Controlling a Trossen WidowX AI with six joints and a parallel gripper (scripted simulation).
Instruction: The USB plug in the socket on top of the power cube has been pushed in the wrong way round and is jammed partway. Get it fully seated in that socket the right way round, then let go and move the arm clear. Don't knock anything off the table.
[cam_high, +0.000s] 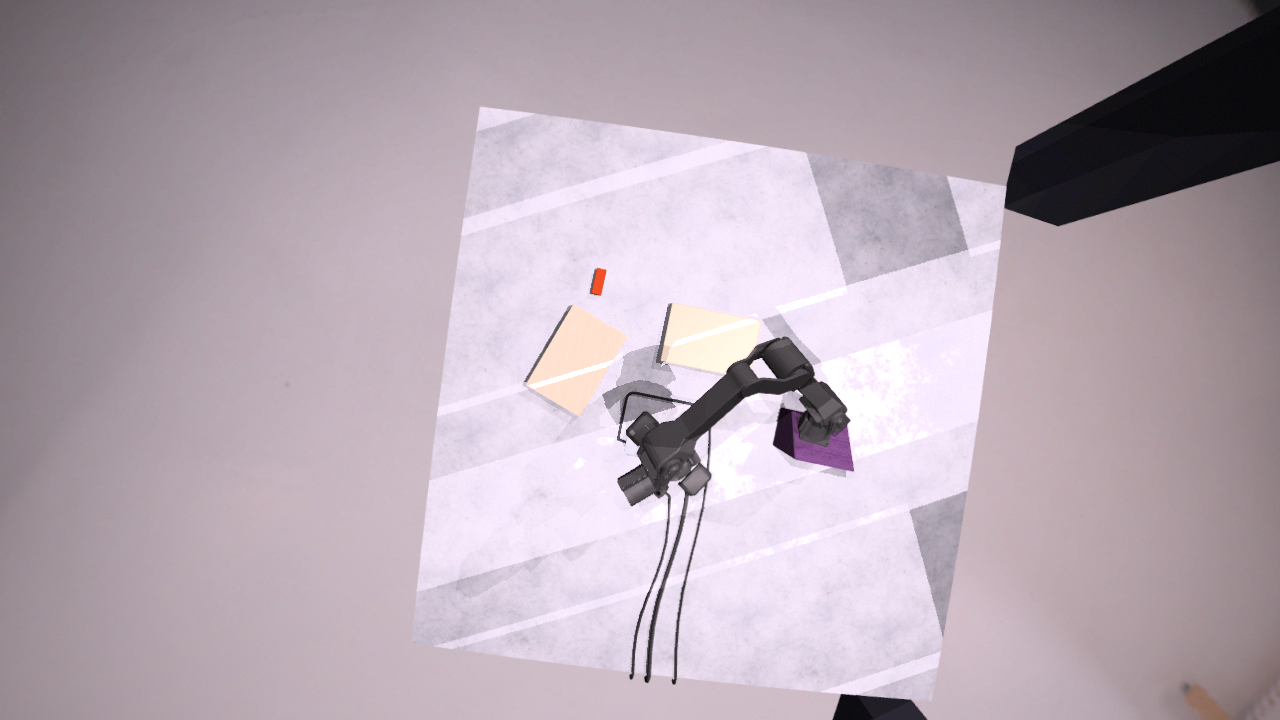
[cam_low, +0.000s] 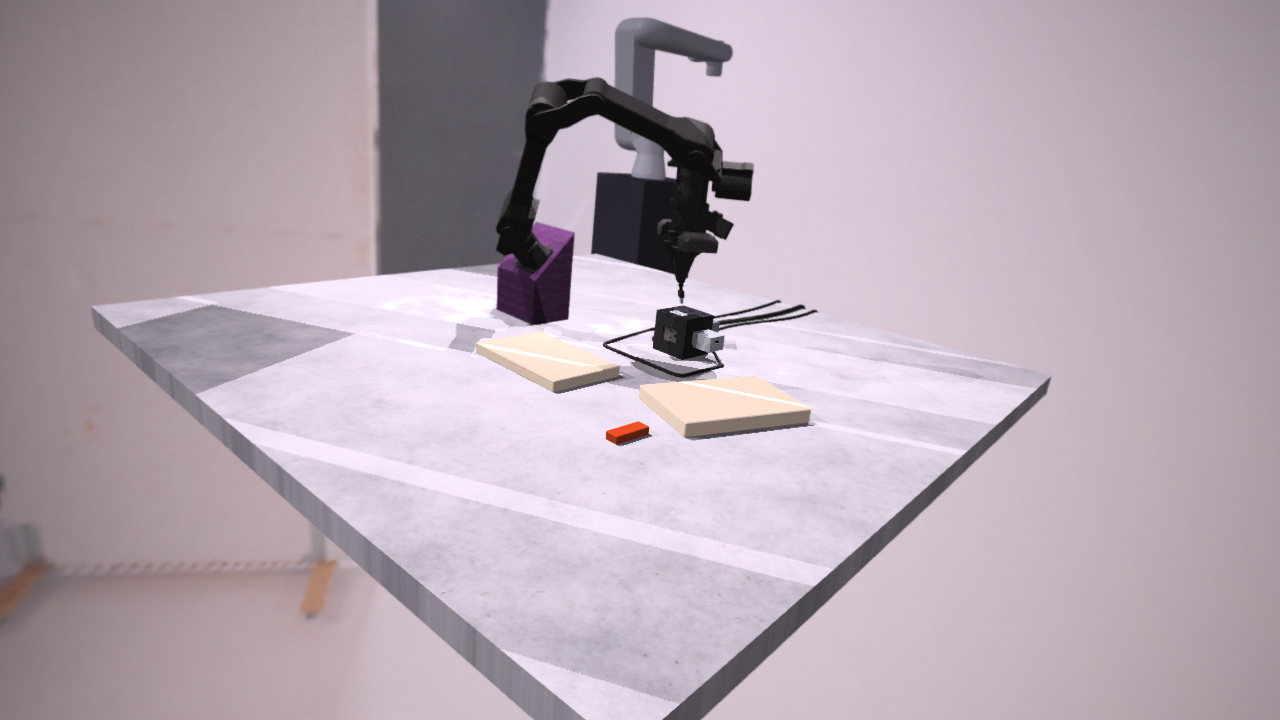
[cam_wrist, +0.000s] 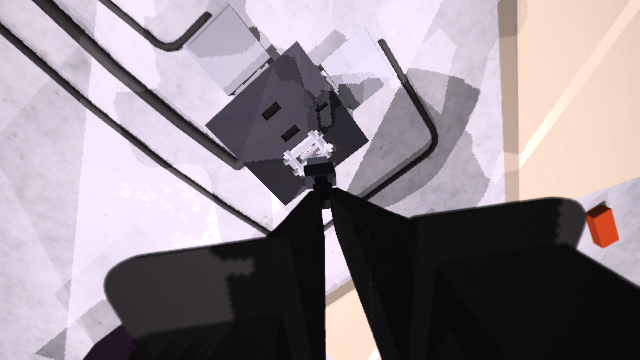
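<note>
Now: the dark USB plug 2 cm below my gripper tip. The rest, counted from my gripper tip: silver-rimmed socket: 1 cm to the left, 7 cm below; red block: 24 cm ahead, 31 cm to the right, 13 cm below.
</note>
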